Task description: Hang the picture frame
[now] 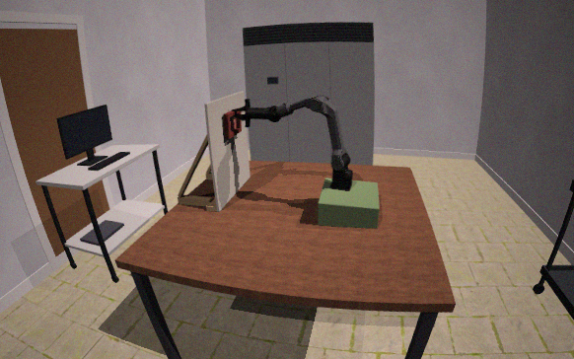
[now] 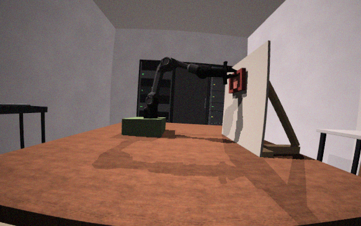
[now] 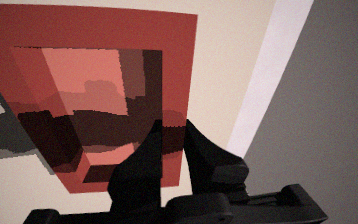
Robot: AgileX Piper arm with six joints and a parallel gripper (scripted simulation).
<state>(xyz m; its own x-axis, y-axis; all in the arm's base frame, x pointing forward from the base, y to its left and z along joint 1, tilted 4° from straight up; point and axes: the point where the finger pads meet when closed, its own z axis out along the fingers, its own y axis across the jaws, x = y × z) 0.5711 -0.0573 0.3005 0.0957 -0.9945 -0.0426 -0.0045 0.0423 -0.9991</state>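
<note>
The red picture frame lies 1 cm ahead of my hand, 1 cm to the left of it and 5 cm below it. From my hand the other things lie so: beige board (3 cm ahead, 18 cm below).
</note>
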